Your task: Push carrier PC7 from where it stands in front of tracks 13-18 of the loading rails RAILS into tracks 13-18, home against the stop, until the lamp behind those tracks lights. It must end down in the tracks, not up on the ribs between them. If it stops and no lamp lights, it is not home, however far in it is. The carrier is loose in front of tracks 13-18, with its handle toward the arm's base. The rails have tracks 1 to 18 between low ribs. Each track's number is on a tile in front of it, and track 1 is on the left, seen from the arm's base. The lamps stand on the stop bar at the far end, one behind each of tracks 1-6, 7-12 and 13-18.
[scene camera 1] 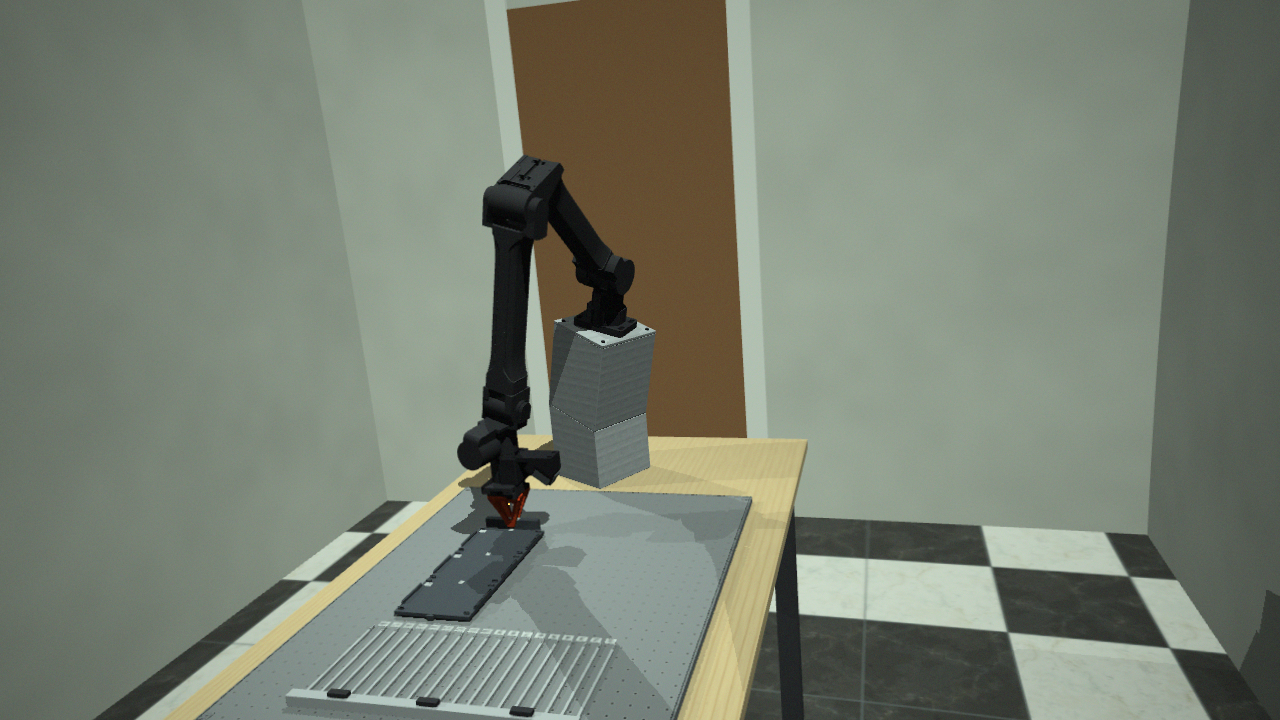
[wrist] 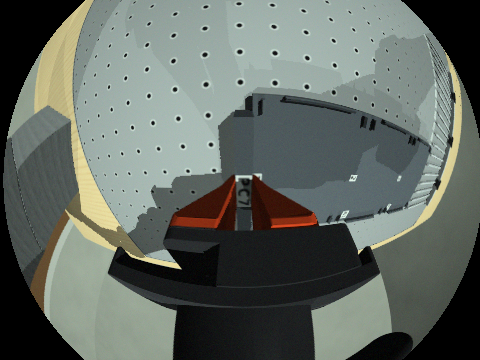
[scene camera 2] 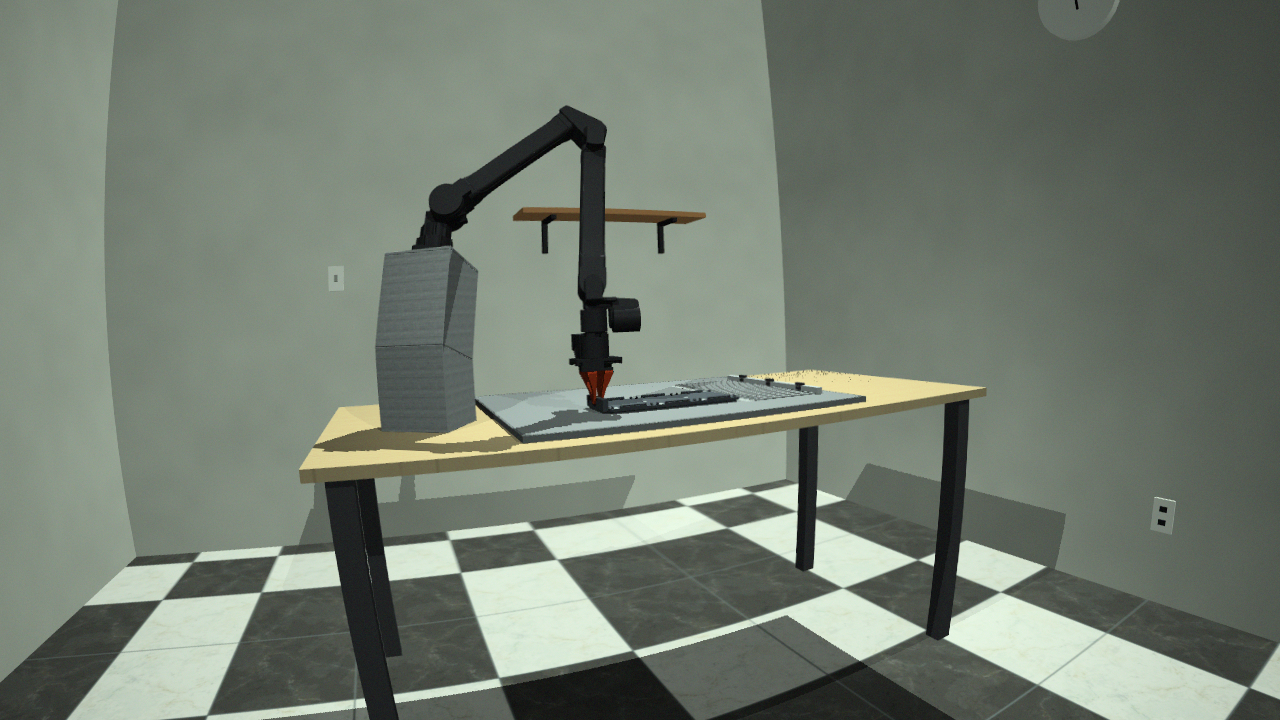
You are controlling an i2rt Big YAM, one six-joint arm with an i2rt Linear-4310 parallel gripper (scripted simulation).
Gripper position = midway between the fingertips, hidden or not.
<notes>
In view: my gripper (scene camera 2: 597, 403) and a carrier PC7 (scene camera 1: 460, 581).
The carrier PC7 shows as well in the wrist view (wrist: 343, 164) and in scene camera 2 (scene camera 2: 615, 405). My gripper also shows in the wrist view (wrist: 243, 181).
</notes>
